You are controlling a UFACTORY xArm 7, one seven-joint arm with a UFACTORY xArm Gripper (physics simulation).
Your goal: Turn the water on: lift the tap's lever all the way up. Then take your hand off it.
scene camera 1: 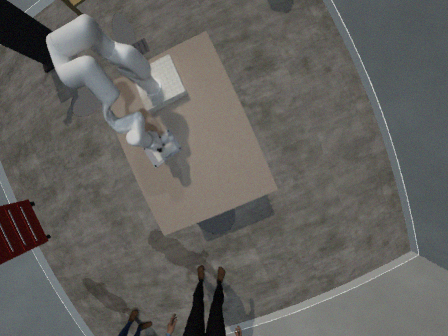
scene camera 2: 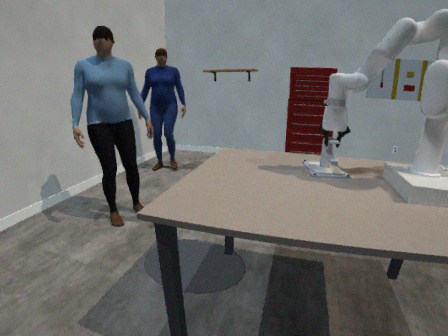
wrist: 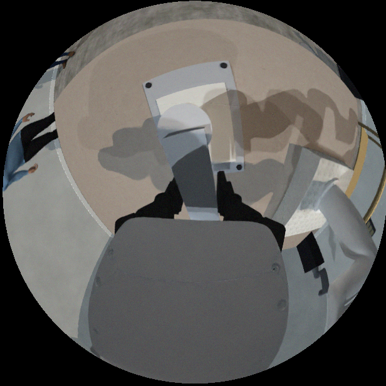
Labels:
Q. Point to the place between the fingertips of my gripper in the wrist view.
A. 200, 181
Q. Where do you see a tap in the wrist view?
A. At 195, 128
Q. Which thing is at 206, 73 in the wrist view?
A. A flat base plate.

